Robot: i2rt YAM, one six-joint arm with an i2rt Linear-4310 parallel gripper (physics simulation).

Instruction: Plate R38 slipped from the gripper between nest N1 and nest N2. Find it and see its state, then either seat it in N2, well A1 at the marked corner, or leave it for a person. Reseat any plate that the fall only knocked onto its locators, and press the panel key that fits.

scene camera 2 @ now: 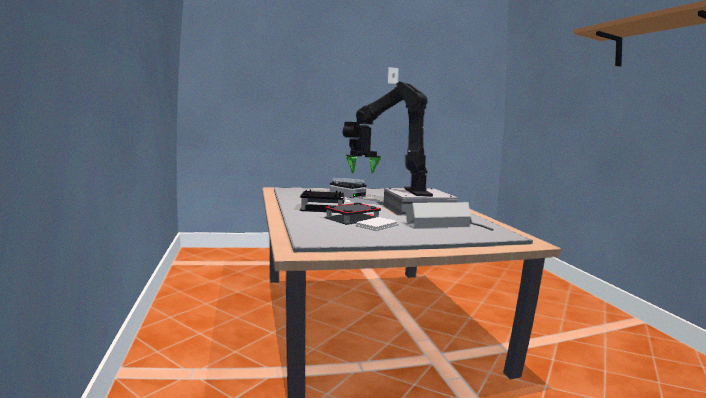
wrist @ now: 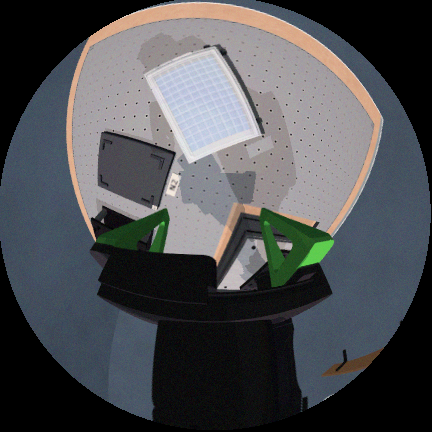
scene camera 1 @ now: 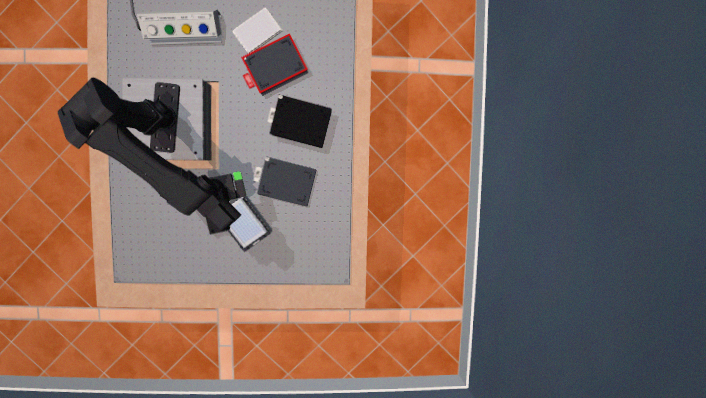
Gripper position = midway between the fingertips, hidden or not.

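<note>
The wrist camera shows my gripper (wrist: pixel 213 212), which is open and holds nothing, together with a dark station labelled N2 (wrist: pixel 137 170).
</note>
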